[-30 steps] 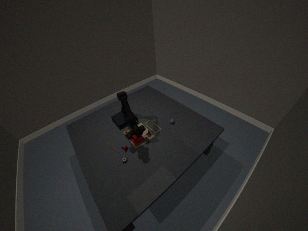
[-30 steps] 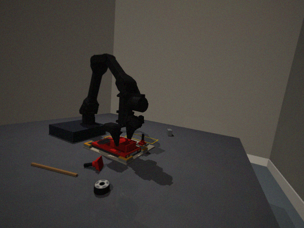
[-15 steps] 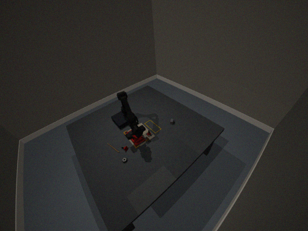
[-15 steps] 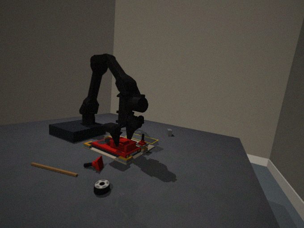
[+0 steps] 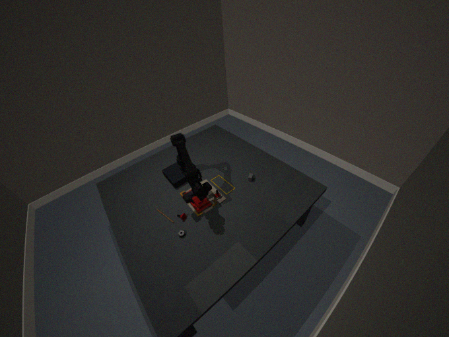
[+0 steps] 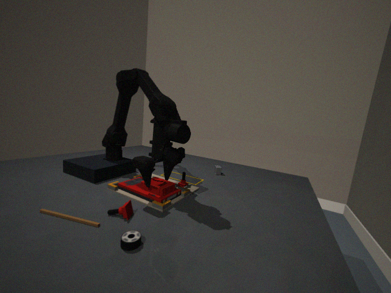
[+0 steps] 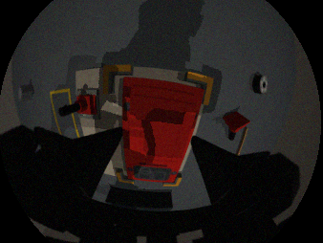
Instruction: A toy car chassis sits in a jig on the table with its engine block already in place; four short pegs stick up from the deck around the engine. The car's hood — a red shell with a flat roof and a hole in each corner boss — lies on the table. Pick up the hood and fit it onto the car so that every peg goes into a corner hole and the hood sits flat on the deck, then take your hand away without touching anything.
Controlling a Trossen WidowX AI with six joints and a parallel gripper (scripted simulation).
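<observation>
The red hood is right at my gripper tip. Round my gripper tip: wheel 230 mm to the right, 60 mm ahead, 40 mm below; then grey engine block 20 mm below; then wooden stick 210 mm to the right, 130 mm behind, 40 mm below.
</observation>
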